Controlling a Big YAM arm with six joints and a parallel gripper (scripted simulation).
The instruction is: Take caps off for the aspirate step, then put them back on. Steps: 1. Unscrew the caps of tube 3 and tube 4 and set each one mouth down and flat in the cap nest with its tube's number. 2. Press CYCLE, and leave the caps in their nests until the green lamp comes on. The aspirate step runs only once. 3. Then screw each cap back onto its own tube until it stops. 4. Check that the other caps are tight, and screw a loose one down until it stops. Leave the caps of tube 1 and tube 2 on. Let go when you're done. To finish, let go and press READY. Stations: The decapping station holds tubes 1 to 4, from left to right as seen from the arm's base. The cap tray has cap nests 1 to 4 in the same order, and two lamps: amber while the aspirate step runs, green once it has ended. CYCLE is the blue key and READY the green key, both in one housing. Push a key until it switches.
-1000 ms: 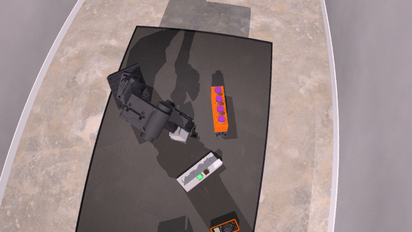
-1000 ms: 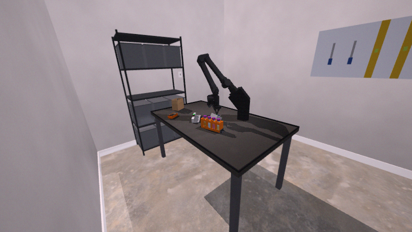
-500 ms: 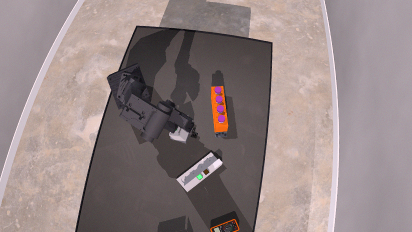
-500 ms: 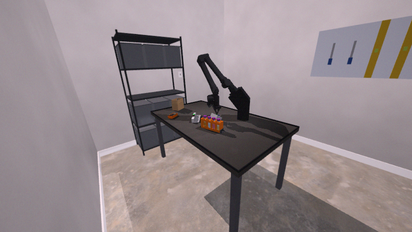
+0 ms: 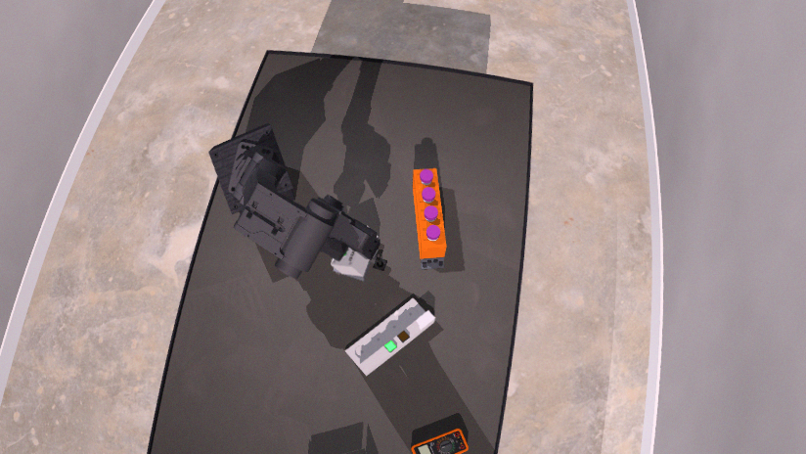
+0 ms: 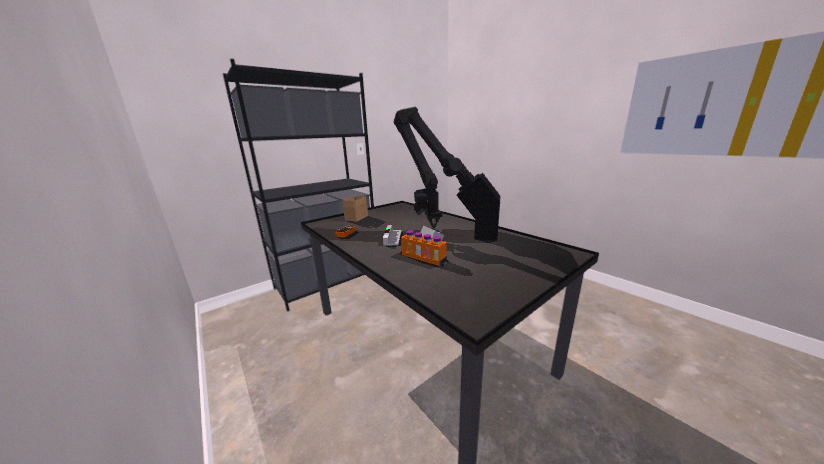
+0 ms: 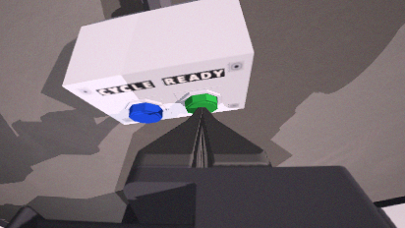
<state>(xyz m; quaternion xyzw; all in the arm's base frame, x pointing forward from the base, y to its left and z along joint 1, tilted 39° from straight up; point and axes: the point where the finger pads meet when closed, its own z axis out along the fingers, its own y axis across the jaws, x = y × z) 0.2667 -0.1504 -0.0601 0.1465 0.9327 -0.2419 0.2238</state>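
The green key lies 1 cm ahead of my hand and 1 cm below it. Round my hand: cap: 23 cm ahead, 5 cm to the left, 4 cm above; then blue key: 2 cm ahead, 4 cm to the left, 1 cm below; then key housing: 3 cm ahead, 2 cm to the left, 2 cm below.
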